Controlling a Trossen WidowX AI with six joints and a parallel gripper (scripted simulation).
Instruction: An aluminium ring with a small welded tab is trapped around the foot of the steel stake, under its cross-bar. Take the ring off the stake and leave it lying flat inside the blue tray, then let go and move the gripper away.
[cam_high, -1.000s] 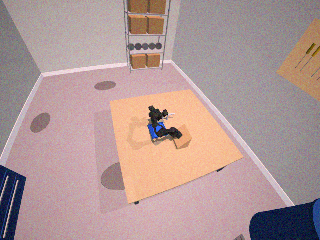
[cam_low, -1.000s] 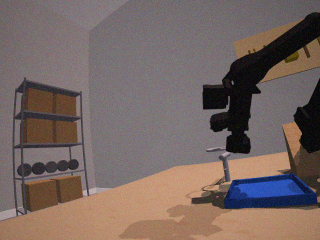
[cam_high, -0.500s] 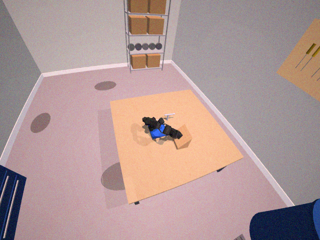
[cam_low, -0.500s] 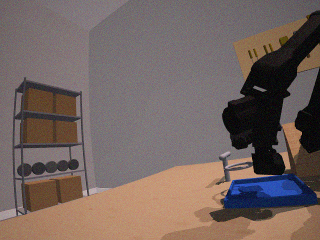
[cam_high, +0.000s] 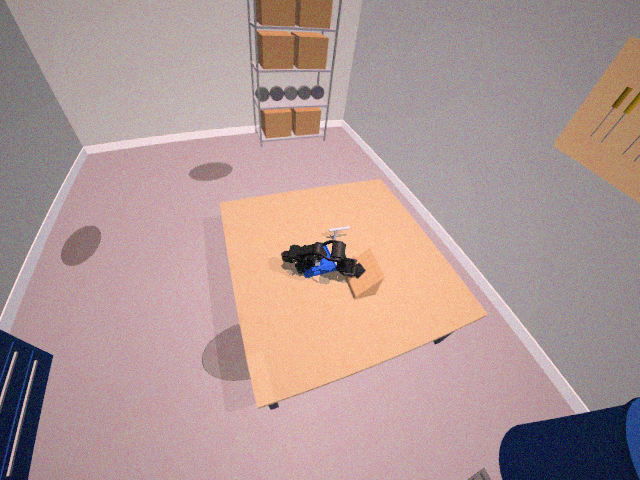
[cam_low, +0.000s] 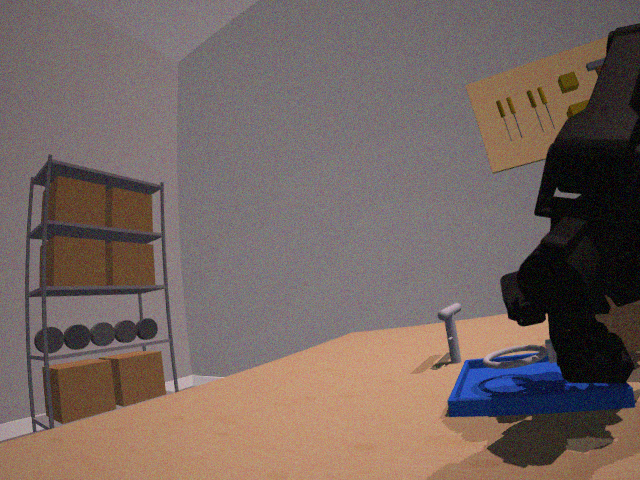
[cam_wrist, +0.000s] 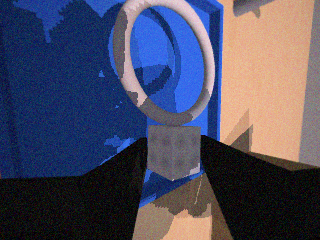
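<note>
Now: the aluminium ring 40 mm ahead of my gripper tip. Also, from my gripper tip: blue tray: 40 mm ahead, 10 mm to the right, 30 mm below.
</note>
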